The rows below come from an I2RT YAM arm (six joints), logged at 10 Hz.
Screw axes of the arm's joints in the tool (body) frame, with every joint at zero. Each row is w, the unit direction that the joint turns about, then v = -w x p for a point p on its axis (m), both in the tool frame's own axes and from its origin. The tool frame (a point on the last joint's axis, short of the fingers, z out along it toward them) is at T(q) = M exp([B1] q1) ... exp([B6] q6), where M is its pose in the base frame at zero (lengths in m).
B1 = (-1, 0, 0, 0, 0.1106, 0)
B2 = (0, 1, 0, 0.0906, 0, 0.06)
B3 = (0, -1, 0, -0.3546, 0, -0.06)
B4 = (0, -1, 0, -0.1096, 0, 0)
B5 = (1, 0, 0, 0, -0.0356, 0)
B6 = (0, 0, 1, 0, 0, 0)
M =
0 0 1 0.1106
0 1 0 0
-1 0 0 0.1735
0 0 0 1
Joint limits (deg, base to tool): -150..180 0..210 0..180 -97..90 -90..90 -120..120
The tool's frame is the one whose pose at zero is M.
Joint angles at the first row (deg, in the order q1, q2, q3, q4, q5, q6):
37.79, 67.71, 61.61, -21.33, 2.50, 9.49
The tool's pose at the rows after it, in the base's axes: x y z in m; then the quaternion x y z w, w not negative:
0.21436 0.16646 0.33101 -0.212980 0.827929 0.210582 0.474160
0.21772 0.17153 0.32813 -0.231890 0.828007 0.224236 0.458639
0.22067 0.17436 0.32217 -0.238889 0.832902 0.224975 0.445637
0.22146 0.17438 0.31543 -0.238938 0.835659 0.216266 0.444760
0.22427 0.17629 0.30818 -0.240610 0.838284 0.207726 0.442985
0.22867 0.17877 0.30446 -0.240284 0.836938 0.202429 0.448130
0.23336 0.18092 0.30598 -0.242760 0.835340 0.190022 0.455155
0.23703 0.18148 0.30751 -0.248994 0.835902 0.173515 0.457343
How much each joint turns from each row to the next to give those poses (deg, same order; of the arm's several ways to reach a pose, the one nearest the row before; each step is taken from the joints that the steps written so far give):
-0.03, 0.72, -1.80, 2.46, -3.04, -0.25
0.03, 1.53, 0.74, -0.38, -2.89, -0.70
-0.03, 1.20, 0.01, -0.35, -0.92, -0.28
0.01, 0.21, -1.18, 0.80, 0.81, -0.39
0.05, 0.89, -0.79, 1.01, 0.71, -0.49
-0.07, 1.07, -0.23, 1.64, 0.62, -0.42
-0.09, 1.08, 1.04, 0.27, 1.18, -1.12
-0.21, 0.84, 1.15, -0.85, 1.10, -1.61

